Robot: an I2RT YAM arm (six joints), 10 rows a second.
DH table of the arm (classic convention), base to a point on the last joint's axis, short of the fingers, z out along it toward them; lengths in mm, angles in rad. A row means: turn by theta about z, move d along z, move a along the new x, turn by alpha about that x. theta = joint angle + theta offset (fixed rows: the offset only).
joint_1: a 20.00, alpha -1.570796, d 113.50, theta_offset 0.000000
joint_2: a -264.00, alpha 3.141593, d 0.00, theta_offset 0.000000
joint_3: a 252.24, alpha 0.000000, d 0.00, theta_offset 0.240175
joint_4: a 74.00, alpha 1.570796, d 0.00, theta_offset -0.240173
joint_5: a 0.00, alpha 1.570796, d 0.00, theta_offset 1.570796
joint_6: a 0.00, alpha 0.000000, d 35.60, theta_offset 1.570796
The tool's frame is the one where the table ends.
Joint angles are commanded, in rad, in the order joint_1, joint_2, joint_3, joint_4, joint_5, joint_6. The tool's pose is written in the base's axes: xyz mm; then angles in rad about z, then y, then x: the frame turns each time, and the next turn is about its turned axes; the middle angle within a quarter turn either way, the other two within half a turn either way. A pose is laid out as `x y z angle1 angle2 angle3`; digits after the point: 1 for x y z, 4 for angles.
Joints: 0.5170 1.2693 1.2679 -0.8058 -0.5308 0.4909
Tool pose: 216.3 143.7 349.6 -3.0937 0.4528 2.3361
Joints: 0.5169 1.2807 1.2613 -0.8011 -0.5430 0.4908
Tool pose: 218.5 145.4 345.3 -3.0863 0.4370 2.3340
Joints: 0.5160 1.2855 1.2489 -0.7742 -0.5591 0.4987
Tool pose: 220.7 146.9 342.3 -3.0890 0.4347 2.3151
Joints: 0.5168 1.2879 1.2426 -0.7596 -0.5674 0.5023
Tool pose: 221.7 148.0 340.9 -3.0889 0.4346 2.3052
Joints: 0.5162 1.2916 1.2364 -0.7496 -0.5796 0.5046
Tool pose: 222.7 148.8 338.9 -3.0864 0.4291 2.2957
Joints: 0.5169 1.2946 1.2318 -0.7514 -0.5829 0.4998
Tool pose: 222.9 149.2 336.6 -3.0790 0.4232 2.2994
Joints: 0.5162 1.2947 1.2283 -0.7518 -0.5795 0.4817
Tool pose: 223.0 148.9 335.4 -3.0669 0.4341 2.3093
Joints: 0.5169 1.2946 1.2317 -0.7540 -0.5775 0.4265
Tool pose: 222.8 149.0 336.3 -3.0253 0.4763 2.3286
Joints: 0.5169 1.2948 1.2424 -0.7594 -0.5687 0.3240
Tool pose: 223.0 148.8 339.1 -2.9461 0.5562 2.3744
